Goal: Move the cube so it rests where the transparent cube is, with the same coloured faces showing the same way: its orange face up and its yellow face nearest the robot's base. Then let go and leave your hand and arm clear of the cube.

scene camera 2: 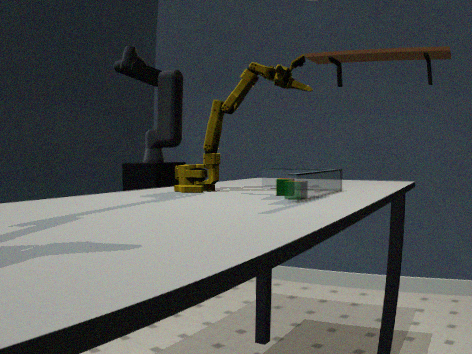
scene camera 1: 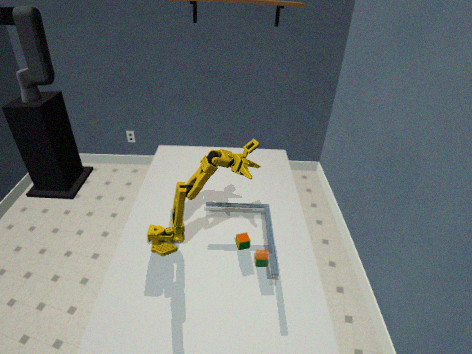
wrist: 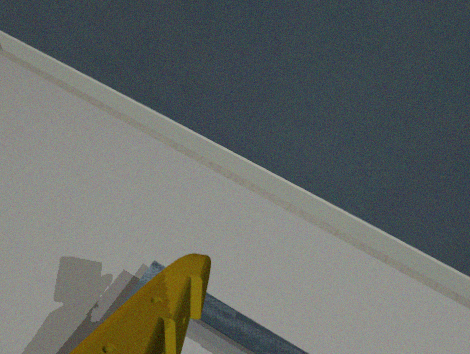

In view: a see-through wall point(scene camera 2: 305, 186).
